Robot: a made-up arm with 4 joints.
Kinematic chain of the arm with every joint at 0, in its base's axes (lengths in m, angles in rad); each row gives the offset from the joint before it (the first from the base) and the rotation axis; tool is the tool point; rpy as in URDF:
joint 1: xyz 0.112 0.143 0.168 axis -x
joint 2: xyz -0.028 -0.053 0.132 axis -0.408 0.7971 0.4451
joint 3: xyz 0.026 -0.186 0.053 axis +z
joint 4: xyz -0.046 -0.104 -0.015 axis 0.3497 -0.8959 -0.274
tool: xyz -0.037 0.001 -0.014 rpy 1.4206 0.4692 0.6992
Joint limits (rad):
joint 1: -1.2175..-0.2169
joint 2: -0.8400..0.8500
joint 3: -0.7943..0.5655
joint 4: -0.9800..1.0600
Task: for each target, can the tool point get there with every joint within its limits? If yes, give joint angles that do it. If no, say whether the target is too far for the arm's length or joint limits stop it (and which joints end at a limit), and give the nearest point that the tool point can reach.
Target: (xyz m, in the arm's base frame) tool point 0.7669 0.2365 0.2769
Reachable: no: too far | nearest point 0.2731 -0.2039 0.3187 | short by 0.663 m
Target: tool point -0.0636 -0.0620 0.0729
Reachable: yes | joints -0.5961 -0.6716 -0.6506 -0.1807
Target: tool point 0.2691 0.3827 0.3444
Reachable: no: joint limits stop it (at a limit: joint 1, joint 2, joint 3, joint 4) | nearest point 0.1256 -0.1481 0.3311 | short by 0.550 m
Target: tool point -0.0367 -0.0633 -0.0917
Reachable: yes | joints -1.0944 -0.5581 0.0434 -0.4246
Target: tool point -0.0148 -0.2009 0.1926
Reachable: yes | joints -0.4824 0.0218 -0.5198 -0.6000
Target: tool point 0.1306 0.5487 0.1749
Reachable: no: joint limits stop it (at a limit: joint 1, joint 2, joint 3) | nearest point -0.0333 0.0717 -0.0093 | short by 0.537 m
